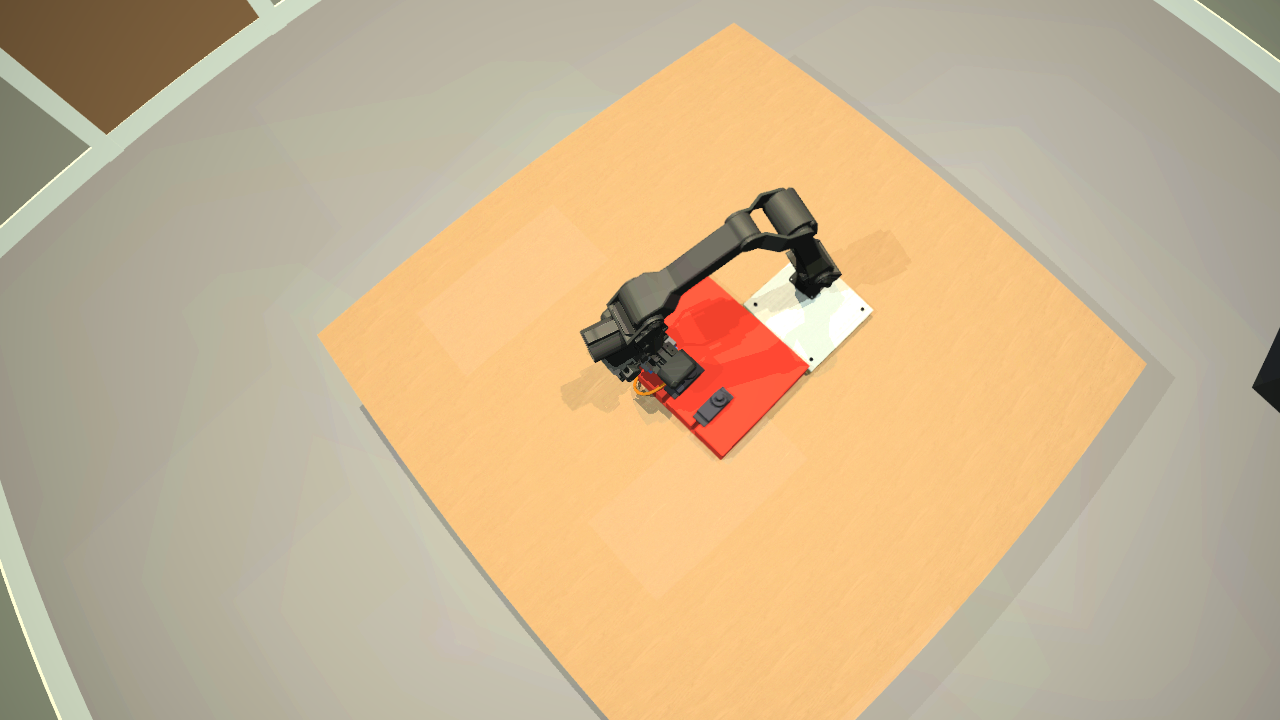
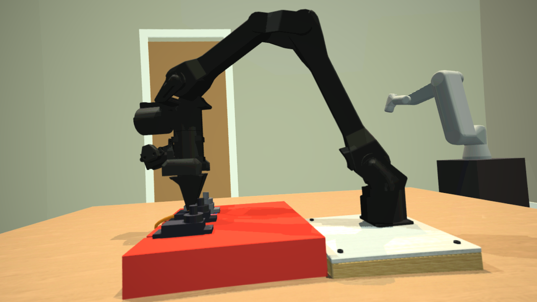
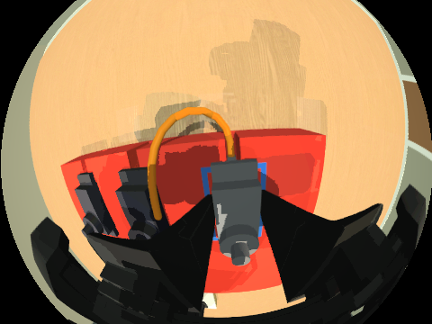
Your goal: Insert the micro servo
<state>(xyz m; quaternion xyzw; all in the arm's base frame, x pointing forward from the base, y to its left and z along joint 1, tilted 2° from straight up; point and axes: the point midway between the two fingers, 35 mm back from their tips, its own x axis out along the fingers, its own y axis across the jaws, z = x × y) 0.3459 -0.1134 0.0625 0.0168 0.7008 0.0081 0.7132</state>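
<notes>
Now: gripper tip 120 mm past the red deck, 80 mm to the right of it and 30 mm above it.
</notes>
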